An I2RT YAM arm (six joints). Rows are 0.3 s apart.
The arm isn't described. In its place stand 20 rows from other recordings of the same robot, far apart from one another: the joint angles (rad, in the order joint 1, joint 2, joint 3, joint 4, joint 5, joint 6), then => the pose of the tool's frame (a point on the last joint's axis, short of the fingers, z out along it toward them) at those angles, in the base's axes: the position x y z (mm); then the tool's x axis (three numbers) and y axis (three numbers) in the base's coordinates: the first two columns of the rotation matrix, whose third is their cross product.
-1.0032 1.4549 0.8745 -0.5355 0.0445 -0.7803 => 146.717 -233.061 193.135 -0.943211 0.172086 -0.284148 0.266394 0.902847 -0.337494
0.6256 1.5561 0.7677 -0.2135 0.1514 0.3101 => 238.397 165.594 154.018 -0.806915 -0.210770 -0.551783 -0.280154 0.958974 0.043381
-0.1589 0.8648 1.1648 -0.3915 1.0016 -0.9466 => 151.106 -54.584 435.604 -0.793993 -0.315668 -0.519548 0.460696 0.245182 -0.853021
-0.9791 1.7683 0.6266 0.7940 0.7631 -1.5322 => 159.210 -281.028 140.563 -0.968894 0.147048 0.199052 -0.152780 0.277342 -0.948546
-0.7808 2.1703 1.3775 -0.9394 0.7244 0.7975 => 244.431 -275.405 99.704 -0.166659 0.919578 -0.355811 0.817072 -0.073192 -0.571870
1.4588 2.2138 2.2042 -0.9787 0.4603 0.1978 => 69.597 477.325 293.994 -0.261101 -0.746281 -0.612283 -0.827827 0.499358 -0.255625
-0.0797 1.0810 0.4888 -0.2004 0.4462 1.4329 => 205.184 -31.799 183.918 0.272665 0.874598 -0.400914 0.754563 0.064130 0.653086
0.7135 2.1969 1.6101 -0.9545 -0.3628 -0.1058 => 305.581 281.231 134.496 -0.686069 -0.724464 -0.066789 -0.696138 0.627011 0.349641
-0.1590 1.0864 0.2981 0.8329 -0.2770 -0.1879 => 219.243 -25.296 220.516 0.065189 -0.192424 -0.979144 -0.107167 0.974206 -0.198589
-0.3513 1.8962 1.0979 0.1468 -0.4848 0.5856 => 383.391 -122.844 166.090 -0.498513 0.703525 -0.506495 0.278443 0.683261 0.675000
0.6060 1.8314 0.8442 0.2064 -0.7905 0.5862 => 267.882 216.420 127.488 -0.933149 -0.173173 -0.315031 -0.359441 0.463918 0.809680
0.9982 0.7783 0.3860 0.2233 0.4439 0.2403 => 113.609 148.020 242.769 -0.214570 0.063828 -0.974621 -0.492755 0.854488 0.164444
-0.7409 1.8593 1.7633 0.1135 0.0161 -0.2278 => 334.833 -307.062 404.748 -0.142512 -0.175666 -0.974080 0.671916 0.705455 -0.225526
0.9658 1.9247 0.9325 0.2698 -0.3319 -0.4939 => 204.580 316.246 117.649 0.103436 -0.638433 -0.762695 -0.985376 0.038613 -0.165958
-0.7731 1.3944 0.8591 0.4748 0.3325 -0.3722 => 222.684 -233.508 293.529 -0.365178 -0.123958 -0.922648 0.816403 0.433627 -0.381385
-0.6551 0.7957 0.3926 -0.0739 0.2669 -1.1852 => 137.335 -117.353 211.435 -0.853606 -0.471278 -0.221931 -0.046431 0.493176 -0.868689
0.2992 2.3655 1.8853 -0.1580 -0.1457 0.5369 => 515.572 164.443 173.398 -0.695339 0.315099 -0.645923 -0.055175 0.872702 0.485125
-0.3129 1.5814 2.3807 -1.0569 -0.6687 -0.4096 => 243.867 -55.700 568.982 -0.091367 -0.298859 -0.949913 -0.398203 0.885283 -0.240224
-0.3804 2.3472 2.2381 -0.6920 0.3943 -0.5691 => 486.512 -209.274 258.071 -0.880187 -0.183861 -0.437569 0.138565 0.782214 -0.607405
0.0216 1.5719 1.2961 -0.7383 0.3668 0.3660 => 329.229 -5.657 277.476 -0.732002 0.318341 -0.602355 0.461850 0.881833 -0.095212
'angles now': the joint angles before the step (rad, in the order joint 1, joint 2, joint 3, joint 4, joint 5, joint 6). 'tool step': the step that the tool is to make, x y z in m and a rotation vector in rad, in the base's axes. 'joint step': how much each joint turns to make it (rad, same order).
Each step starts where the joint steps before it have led.
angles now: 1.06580 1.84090 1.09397 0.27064 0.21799 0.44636
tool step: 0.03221 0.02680 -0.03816 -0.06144 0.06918 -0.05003
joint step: -0.03413 0.20493 0.16111 -0.05131 -0.00088 0.03415
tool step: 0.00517 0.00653 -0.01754 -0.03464 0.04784 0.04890
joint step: -0.00692 0.06141 0.03903 -0.02966 -0.05913 -0.01253
